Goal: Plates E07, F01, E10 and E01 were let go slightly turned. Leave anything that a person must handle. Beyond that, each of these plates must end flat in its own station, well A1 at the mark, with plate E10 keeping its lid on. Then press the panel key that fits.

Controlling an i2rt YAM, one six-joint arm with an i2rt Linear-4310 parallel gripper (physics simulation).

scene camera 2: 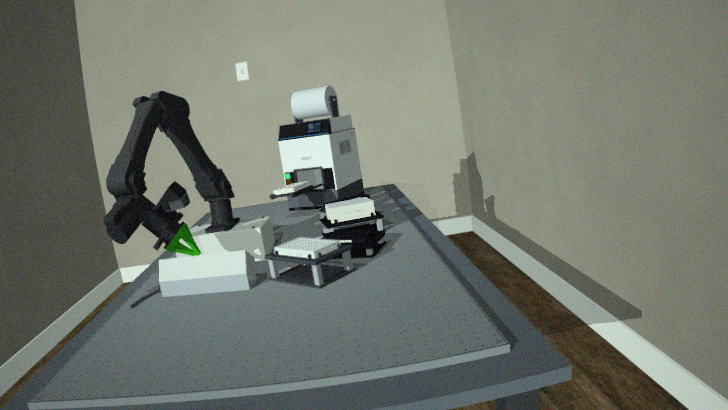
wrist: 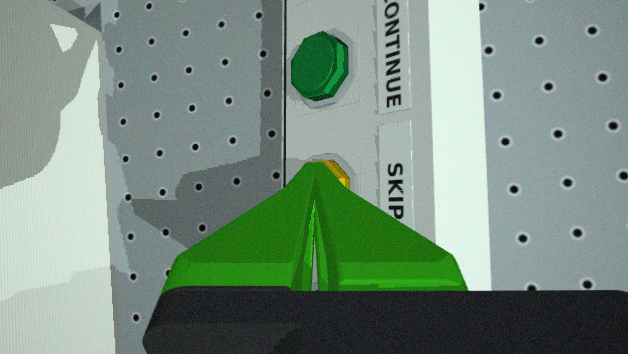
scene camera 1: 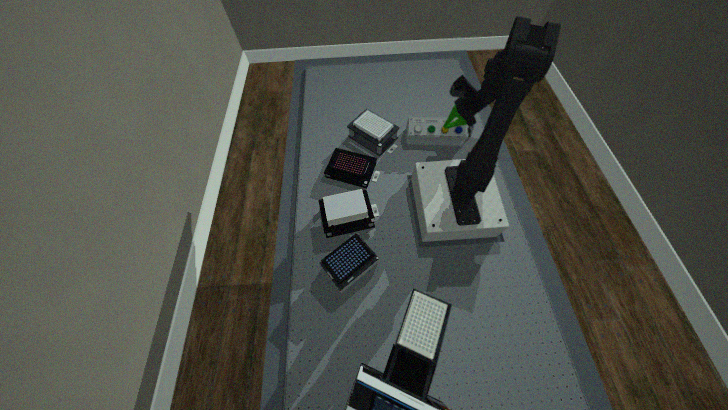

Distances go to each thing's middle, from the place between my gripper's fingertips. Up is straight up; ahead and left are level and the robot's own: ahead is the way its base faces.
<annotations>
The green CONTINUE button (wrist: 319,67) lies 4 cm ahead of my hand, 1 cm to the right of it and 1 cm below it. The rest, counted from my hand: white-welled plate (scene camera 1: 421,328) 20 cm ahead, 64 cm to the left, 4 cm above; black plate with blue wells (scene camera 1: 351,255) 38 cm ahead, 46 cm to the left, 1 cm below.
</annotations>
